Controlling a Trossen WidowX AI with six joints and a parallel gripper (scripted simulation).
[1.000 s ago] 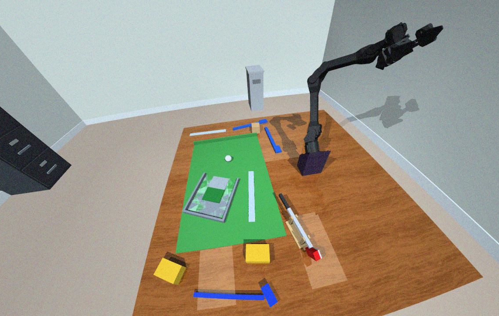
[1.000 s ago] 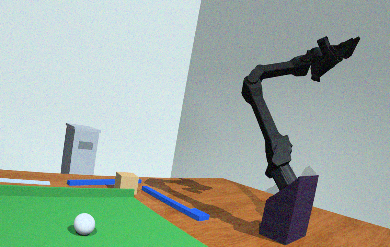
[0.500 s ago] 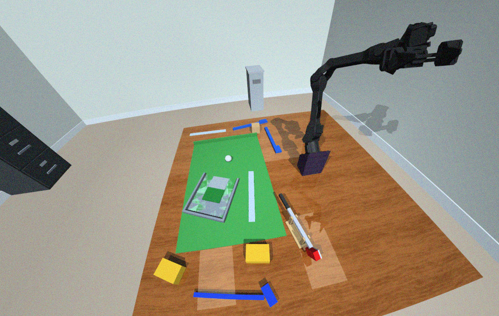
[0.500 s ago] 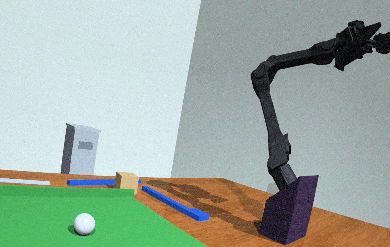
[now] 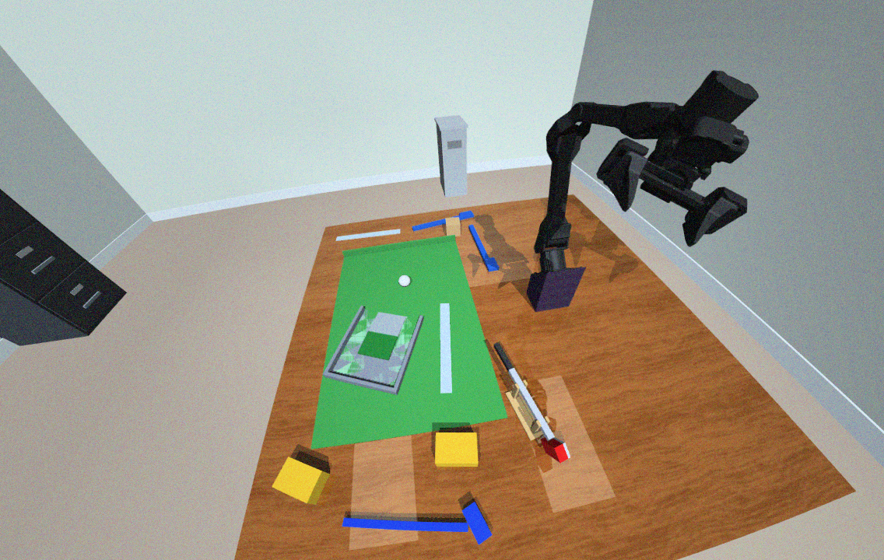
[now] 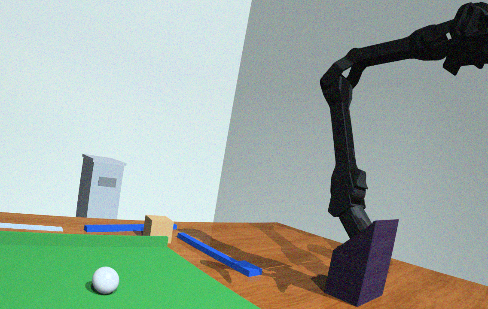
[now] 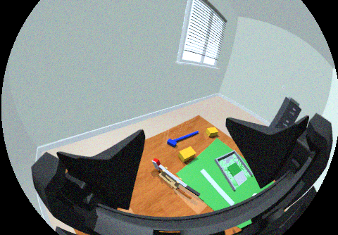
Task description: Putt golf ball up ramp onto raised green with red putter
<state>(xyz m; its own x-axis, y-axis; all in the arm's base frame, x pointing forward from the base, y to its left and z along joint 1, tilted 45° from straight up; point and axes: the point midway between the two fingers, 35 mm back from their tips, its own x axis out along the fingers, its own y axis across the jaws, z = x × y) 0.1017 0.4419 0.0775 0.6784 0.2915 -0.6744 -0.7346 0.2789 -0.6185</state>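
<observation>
Right now my gripper tip is 11 cm short of the red putter, 2 cm to the right of it and 44 cm above it. Round my gripper tip: wooden stand 11 cm ahead, 4 cm to the left, 46 cm below; blue putter 40 cm ahead, 19 cm to the left, 48 cm below; white golf ball 35 cm ahead, 47 cm to the right, 47 cm below.
</observation>
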